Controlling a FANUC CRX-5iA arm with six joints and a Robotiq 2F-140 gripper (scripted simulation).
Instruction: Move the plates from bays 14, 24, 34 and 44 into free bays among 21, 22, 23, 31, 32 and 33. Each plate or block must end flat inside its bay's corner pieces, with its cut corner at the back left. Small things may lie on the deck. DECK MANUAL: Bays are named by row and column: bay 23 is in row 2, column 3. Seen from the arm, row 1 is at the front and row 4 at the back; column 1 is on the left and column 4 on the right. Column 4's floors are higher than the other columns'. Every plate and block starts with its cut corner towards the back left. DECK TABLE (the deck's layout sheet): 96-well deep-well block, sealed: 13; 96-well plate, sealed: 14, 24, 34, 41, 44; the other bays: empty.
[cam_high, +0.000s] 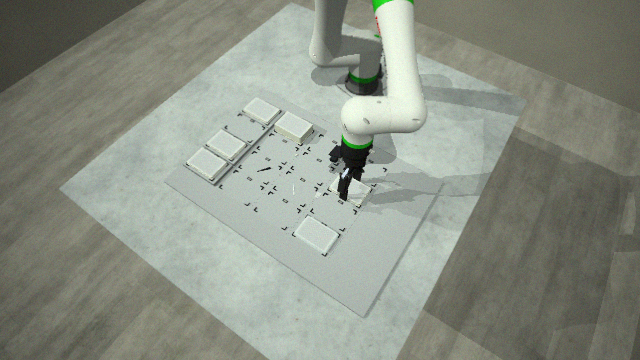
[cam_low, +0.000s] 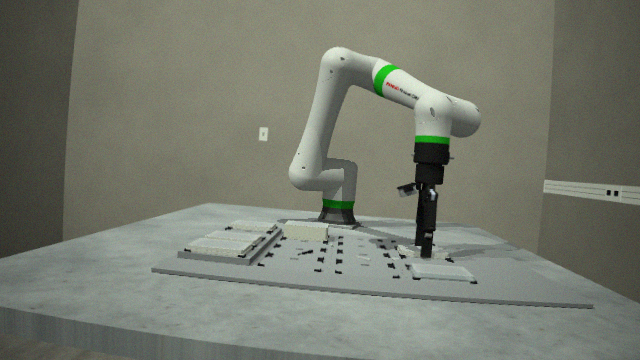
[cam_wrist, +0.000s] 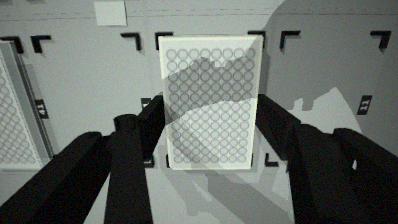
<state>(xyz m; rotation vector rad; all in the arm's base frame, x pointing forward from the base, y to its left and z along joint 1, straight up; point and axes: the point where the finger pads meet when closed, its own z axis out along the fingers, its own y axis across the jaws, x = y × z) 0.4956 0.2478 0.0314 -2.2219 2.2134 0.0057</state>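
The thin black stick lies 110 mm ahead of my hand, 310 mm to the right of it and 30 mm below it. Round my hand: sealed deep-well block (110 mm behind, 330 mm to the right, 10 mm below); plate (210 mm ahead, 20 mm below); white tip (110 mm ahead, 170 mm to the right, 30 mm below).
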